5 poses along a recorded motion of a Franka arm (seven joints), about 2.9 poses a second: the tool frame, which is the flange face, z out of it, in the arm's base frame.
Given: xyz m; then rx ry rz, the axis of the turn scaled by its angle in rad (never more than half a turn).
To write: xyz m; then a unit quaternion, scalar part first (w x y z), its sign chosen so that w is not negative. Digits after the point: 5 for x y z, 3 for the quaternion.
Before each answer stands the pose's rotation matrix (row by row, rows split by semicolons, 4 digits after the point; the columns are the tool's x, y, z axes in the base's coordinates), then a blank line. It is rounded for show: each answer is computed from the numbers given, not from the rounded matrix.
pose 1, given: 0.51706, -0.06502, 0.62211, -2.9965, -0.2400, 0.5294
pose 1, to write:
0.9276 0.1386 -0.3469; 0.1695 -0.9837 0.0603; -0.3328 -0.1147 -0.9360

0.51706, -0.06502, 0.62211, 0.045, -0.981, -0.079, 0.173
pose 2, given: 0.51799, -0.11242, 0.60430, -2.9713, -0.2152, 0.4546
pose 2, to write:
0.9445 0.1210 -0.3054; 0.1595 -0.9817 0.1044; -0.2871 -0.1473 -0.9465

0.51799, -0.11242, 0.60430, 0.064, -0.984, -0.071, 0.151
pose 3, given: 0.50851, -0.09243, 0.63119, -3.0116, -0.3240, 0.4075
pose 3, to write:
0.9421 0.1972 -0.2713; 0.2199 -0.9739 0.0558; -0.2533 -0.1122 -0.9609

0.50851, -0.09243, 0.63119, 0.043, -0.984, -0.106, 0.133
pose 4, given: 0.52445, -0.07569, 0.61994, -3.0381, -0.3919, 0.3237
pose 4, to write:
0.9456 0.2443 -0.2149; 0.2572 -0.9658 0.0337; -0.1993 -0.0871 -0.9761

0.52445, -0.07569, 0.61994, 0.031, -0.986, -0.127, 0.105
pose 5, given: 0.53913, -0.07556, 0.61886, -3.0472, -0.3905, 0.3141
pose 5, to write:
0.9474 0.2439 -0.2073; 0.2548 -0.9666 0.0270; -0.1938 -0.0784 -0.9779

0.53913, -0.07556, 0.61886, 0.027, -0.986, -0.126, 0.102
